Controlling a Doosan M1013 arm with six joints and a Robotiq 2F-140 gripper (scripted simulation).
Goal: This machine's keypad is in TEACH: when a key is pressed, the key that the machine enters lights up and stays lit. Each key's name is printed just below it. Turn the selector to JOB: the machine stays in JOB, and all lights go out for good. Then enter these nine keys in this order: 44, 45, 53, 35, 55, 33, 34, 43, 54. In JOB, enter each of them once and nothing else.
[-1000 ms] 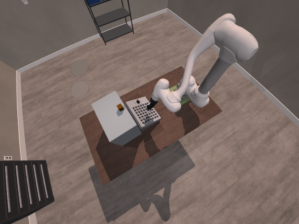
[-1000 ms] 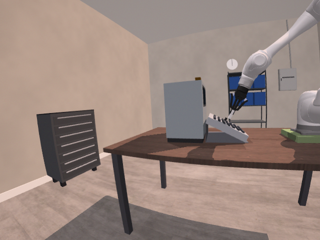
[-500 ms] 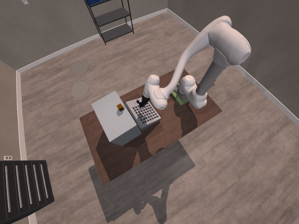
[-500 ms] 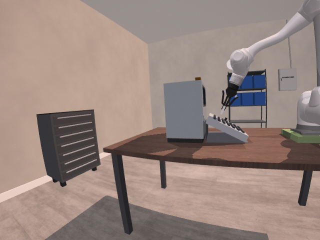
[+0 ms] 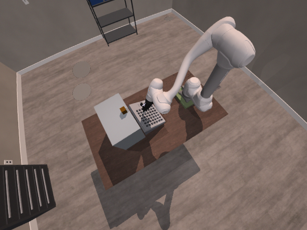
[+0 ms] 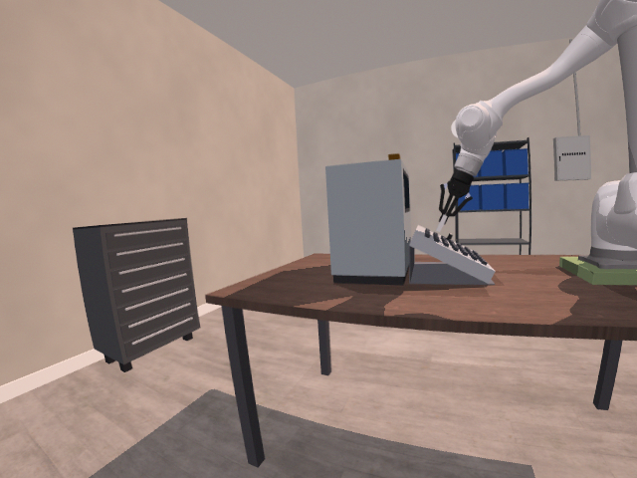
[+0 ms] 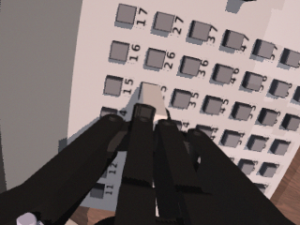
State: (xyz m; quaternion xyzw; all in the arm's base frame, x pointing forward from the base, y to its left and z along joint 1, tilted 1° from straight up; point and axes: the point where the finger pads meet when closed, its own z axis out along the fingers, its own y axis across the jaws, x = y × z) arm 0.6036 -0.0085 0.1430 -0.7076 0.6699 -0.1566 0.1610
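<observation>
Now: the key 44 80 mm below my hand, 40 mm behind it and 30 mm to the left of it. The rest, counted from my hand: black selector knob: 130 mm to the right, 70 mm below, 30 mm behind; sloped keypad: 110 mm below, 20 mm to the right, 10 mm behind.
</observation>
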